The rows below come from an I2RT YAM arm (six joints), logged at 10 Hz.
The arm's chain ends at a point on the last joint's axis. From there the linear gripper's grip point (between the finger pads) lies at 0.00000 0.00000 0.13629 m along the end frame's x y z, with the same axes.
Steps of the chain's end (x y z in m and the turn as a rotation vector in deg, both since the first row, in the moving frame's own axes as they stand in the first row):
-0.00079, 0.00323, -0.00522, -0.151, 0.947, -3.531
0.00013, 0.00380, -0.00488, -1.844, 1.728, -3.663
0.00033, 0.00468, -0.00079, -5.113, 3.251, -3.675
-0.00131, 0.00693, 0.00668, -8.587, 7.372, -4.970
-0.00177, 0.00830, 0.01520, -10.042, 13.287, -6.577
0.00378, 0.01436, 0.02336, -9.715, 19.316, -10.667
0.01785, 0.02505, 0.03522, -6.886, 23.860, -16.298
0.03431, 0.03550, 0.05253, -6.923, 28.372, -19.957
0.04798, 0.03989, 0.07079, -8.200, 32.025, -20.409
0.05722, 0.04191, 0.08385, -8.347, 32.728, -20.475
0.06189, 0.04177, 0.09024, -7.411, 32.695, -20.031
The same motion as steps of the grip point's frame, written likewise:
0.00147, 0.00352, -0.00524, -0.151, 0.947, -3.531
0.00438, 0.00805, -0.00501, -1.844, 1.728, -3.663
0.00843, 0.01656, -0.00155, -5.113, 3.251, -3.675
0.01697, 0.02644, 0.00403, -8.587, 7.372, -4.970
0.03068, 0.03000, 0.00949, -10.042, 13.287, -6.577
0.05050, 0.03258, 0.01380, -9.715, 19.316, -10.667
0.07438, 0.03281, 0.02270, -6.886, 23.860, -16.298
0.10037, 0.03956, 0.03538, -6.923, 28.372, -19.957
0.12180, 0.04488, 0.04896, -8.200, 32.025, -20.409
0.13246, 0.04686, 0.06109, -8.347, 32.728, -20.475
0.13674, 0.04499, 0.06780, -7.411, 32.695, -20.031

